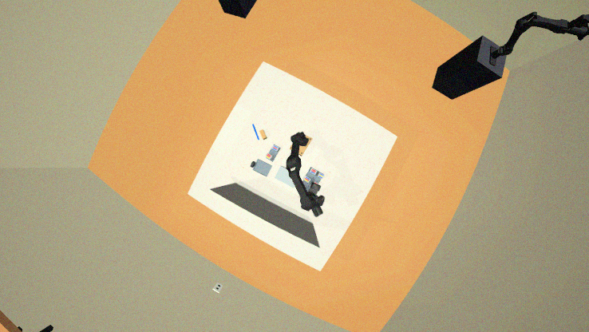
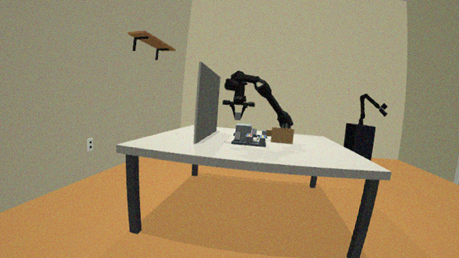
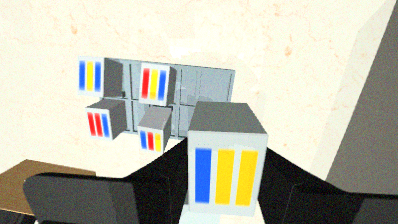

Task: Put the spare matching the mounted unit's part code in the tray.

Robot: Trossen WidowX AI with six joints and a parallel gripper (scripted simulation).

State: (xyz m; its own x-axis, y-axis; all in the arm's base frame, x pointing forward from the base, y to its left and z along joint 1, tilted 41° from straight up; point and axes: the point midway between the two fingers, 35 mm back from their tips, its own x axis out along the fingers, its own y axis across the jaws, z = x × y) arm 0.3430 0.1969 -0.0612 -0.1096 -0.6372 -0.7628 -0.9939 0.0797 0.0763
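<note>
Now: gripper tip 20 mm past the pale blue-grey tray, 410 mm to the left of it and 150 mm above it. The rest, counted from my gripper tip: brown box (260 mm behind, 510 mm to the right, 130 mm below); tall grey panel (200 mm ahead, 210 mm to the right, 70 mm above); grey spare block (20 mm above).
</note>
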